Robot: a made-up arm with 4 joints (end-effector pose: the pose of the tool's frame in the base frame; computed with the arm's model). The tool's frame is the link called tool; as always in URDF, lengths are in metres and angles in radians. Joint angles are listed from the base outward.
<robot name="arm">
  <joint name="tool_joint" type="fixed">
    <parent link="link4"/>
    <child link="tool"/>
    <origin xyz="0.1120 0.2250 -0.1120" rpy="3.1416 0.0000 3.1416"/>
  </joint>
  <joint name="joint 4" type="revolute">
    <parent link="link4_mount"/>
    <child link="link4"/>
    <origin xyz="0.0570 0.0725 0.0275" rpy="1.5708 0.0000 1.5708"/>
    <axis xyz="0 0 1"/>
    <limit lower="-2.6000" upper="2.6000" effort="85" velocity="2.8"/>
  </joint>
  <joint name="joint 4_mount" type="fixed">
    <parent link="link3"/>
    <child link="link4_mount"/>
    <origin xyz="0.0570 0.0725 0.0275" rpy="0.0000 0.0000 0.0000"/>
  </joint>
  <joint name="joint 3" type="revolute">
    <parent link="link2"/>
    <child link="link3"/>
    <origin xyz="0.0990 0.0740 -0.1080" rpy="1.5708 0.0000 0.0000"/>
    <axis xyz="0 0 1"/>
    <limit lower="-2.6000" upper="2.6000" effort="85" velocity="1"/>
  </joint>
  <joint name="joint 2" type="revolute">
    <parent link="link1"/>
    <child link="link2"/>
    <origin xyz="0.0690 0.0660 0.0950" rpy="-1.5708 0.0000 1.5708"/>
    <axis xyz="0 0 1"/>
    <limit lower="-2.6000" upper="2.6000" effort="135" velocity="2.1"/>
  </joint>
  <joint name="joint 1" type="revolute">
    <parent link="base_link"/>
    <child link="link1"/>
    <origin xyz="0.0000 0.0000 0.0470" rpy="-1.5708 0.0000 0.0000"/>
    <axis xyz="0 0 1"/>
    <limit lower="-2.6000" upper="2.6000" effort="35" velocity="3.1"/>
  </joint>
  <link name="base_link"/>
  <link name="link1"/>
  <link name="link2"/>
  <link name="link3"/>
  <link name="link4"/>
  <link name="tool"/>
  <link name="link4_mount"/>
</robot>
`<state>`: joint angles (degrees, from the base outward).
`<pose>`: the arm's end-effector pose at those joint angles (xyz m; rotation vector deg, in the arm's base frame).
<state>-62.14 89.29 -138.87 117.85</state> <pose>0.0824 0.0671 0.1146 47.72 -126.27 50.97</pose>
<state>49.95 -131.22 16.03 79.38</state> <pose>0.2323 0.0951 -0.0579 89.38 123.76 -72.22</pose>
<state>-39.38 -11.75 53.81 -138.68</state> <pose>0.0729 -0.1755 0.0397 21.79 -3.34 145.99</pose>
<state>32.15 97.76 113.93 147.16</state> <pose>0.1782 -0.0468 0.0555 109.83 52.94 46.47</pose>
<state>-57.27 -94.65 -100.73 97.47</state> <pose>0.0898 0.0975 0.1815 -159.22 -12.48 46.35</pose>
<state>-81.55 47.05 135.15 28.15</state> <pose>0.2739 0.2528 0.2824 2.72 55.04 -72.26</pose>
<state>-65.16 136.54 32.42 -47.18</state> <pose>0.0992 0.1306 -0.1643 -79.87 19.79 -66.04</pose>
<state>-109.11 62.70 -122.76 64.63</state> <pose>0.1943 0.0976 0.2975 3.99 141.95 -38.65</pose>
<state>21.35 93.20 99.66 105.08</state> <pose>0.1161 -0.1050 -0.0901 133.92 13.68 89.71</pose>
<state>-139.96 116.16 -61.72 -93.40</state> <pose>-0.1650 -0.2181 -0.1388 -124.83 18.52 -66.16</pose>
